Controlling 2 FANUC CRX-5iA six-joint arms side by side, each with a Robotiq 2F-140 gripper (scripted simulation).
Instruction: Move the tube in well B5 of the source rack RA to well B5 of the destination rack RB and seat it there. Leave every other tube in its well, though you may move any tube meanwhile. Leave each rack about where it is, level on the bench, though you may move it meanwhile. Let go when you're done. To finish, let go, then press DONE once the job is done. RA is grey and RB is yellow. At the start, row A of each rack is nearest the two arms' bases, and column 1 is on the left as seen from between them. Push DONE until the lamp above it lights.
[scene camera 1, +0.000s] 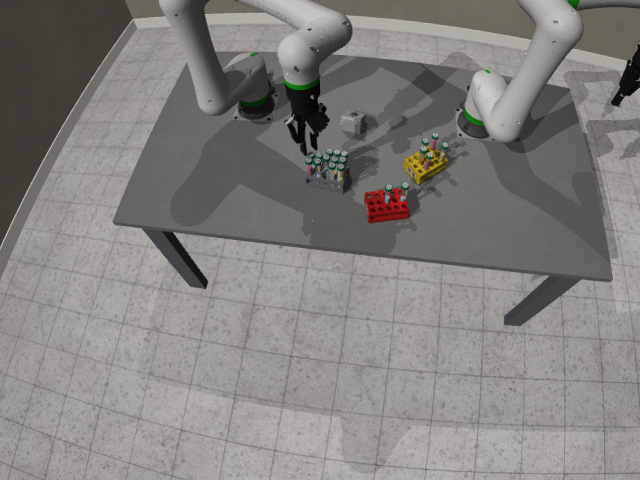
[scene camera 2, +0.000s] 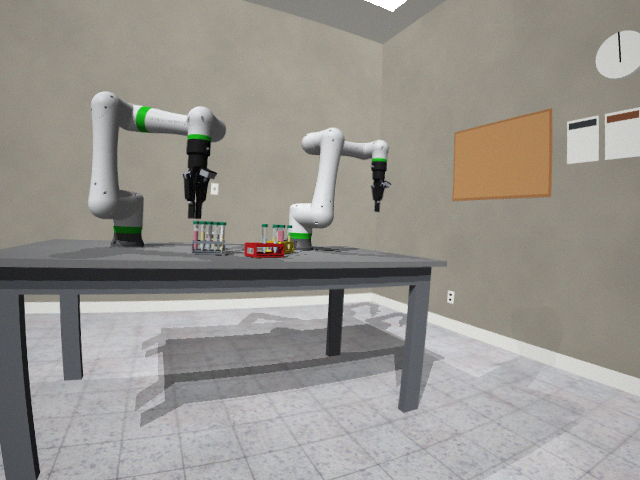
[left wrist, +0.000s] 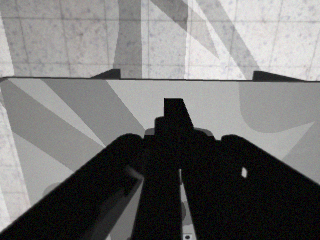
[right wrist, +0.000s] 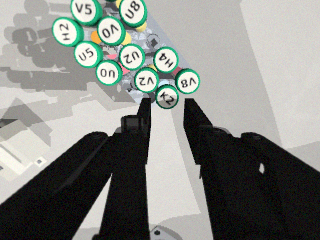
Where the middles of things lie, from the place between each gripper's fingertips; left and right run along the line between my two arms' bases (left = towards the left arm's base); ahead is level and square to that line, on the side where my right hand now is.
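Labels:
From my right hand (scene camera 2: 194, 218): grey rack RA (right wrist: 149, 43), 14 cm below, 1 cm ahead, 6 cm to the left. Red rack (scene camera 1: 382, 214), 14 cm below, 11 cm ahead, 26 cm to the left of same hand. Yellow rack RB (scene camera 1: 438, 166), 14 cm below that hand, 7 cm behind, 39 cm to the left.
From my left hand: yellow rack RB, 24 cm below, 24 cm ahead, 71 cm to the right; red rack, 24 cm below, 42 cm ahead, 84 cm to the right; grey rack RA, 24 cm below, 32 cm ahead, 104 cm to the right.

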